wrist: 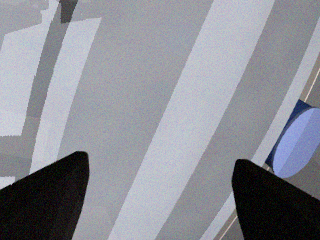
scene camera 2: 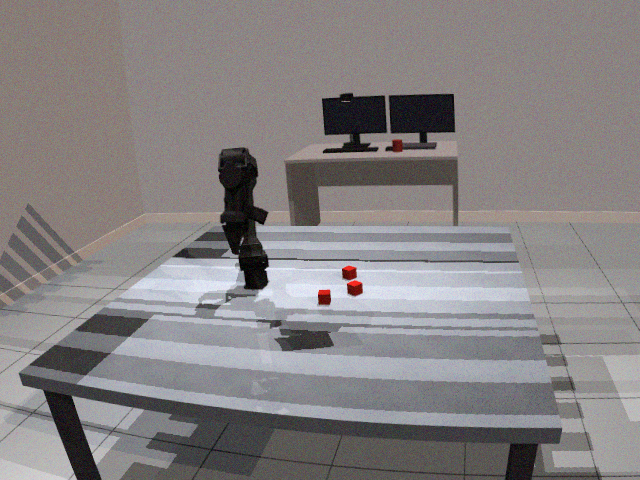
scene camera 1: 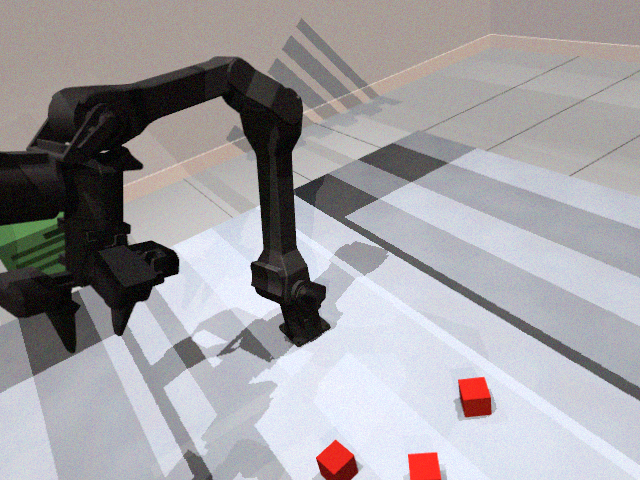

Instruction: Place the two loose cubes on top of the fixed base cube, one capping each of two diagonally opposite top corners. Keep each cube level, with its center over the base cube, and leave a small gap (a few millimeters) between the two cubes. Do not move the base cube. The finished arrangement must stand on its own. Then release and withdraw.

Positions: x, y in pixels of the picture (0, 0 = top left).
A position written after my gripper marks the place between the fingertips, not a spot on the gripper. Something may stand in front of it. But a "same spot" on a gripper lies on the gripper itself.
My gripper shows in the wrist view [161, 167], in scene camera 2 and in scene camera 1. One and the same spot on my gripper: [scene camera 1: 63, 316] is [scene camera 2: 240, 231].
